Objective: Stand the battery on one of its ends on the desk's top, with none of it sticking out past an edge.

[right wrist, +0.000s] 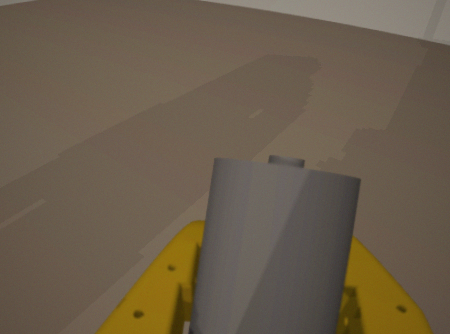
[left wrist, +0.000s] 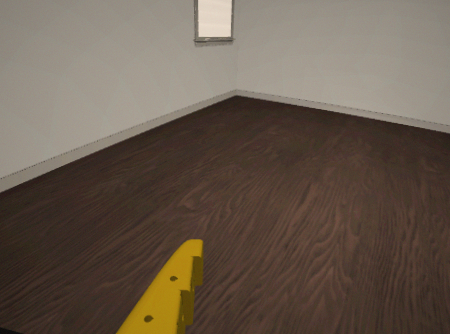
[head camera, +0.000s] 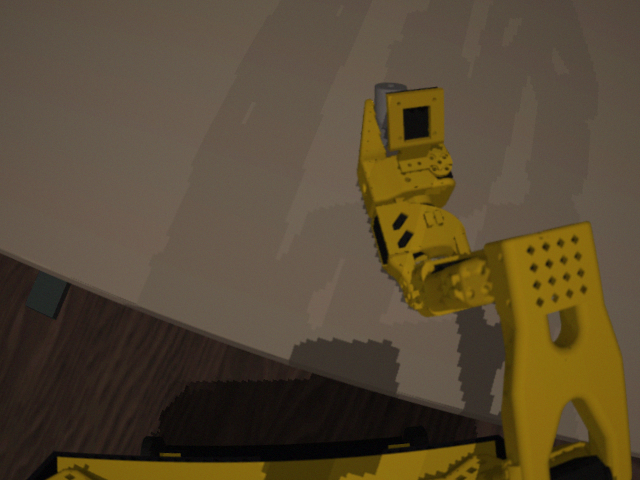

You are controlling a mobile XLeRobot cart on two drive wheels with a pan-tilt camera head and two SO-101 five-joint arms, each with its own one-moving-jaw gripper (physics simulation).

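Frame: origin at the left arm's base, x ahead, y left, z up, level; millimetres.
Seen in the pictures: left hand at its tool point: (left wrist: pixel 202 256); right hand at its tool point: (right wrist: pixel 210 241) (head camera: pixel 372 104).
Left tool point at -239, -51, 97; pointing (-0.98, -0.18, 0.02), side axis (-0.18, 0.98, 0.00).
A point is followed by its place in that frame, as x, y, z.
The grey battery (head camera: pixel 382 100) @(328, -251, 17) (right wrist: pixel 275 245) @(325, -260, 18) is roughly upright, with its small end nub pointing up. My right gripper (head camera: pixel 381 119) @(339, -247, -2) (right wrist: pixel 274 265) is shut on it, one jaw pressing on each side. The battery's lower end is hidden, so I cannot tell whether it touches the pale desk top (head camera: pixel 206 232) @(253, -107, -55) (right wrist: pixel 125 150) @(434, -167, -55). It is well inside the desk's near edge. In the left wrist view, one notched jaw of my left gripper (left wrist: pixel 196 250) @(-236, -52, 102) shows, so that gripper is fully open, with no battery at it.
The desk's near edge slants down from left to right in the head view, above the dark wooden floor (head camera: pixel 118 356) @(297, 183, -775) (left wrist: pixel 280 200) @(-1502, 140, -775). A small grey-green block (head camera: pixel 47 294) shows past that edge at the left. The cart's yellow front (head camera: pixel 206 467) is at the bottom.
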